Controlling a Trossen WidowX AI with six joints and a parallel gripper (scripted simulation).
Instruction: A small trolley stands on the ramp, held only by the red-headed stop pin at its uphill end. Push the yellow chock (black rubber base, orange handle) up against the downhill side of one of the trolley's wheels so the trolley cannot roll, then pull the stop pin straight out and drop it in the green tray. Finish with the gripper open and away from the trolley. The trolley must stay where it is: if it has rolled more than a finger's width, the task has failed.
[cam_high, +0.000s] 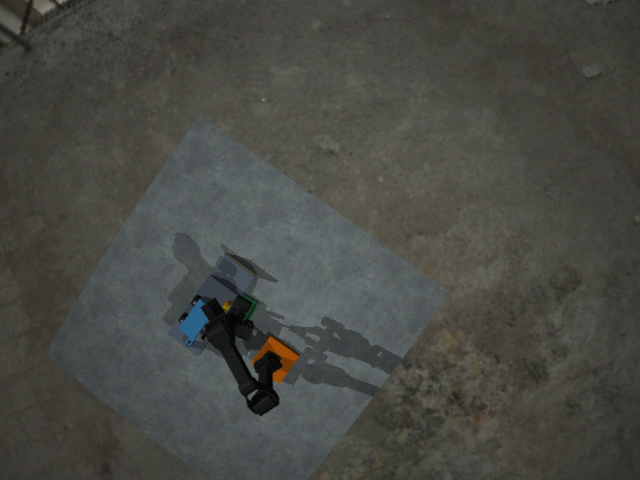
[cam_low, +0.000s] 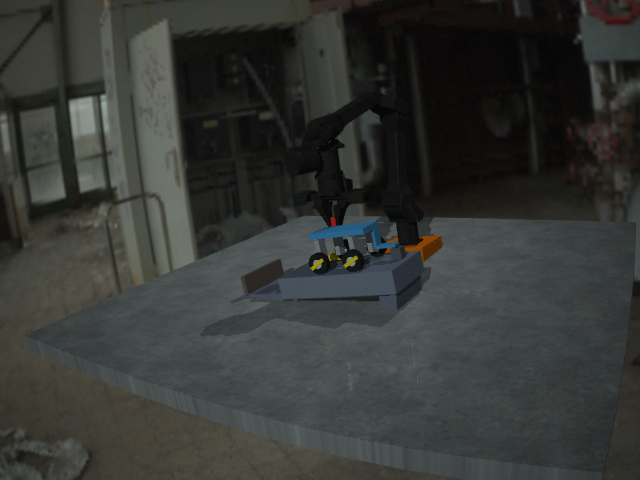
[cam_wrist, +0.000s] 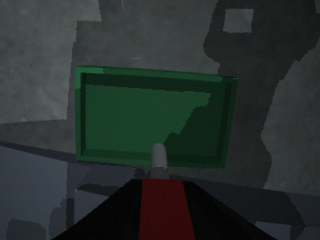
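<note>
Now: the yellow chock 6 cm ahead of my gripper tip, 3 cm below it and 1 cm to the left of it. The rest, counted from my gripper tip: brown end board 16 cm to the right, 10 cm ahead, 9 cm below; blue-topped trolley 13 cm ahead, 9 cm to the left, 1 cm below; stop pin right at my gripper tip.
</note>
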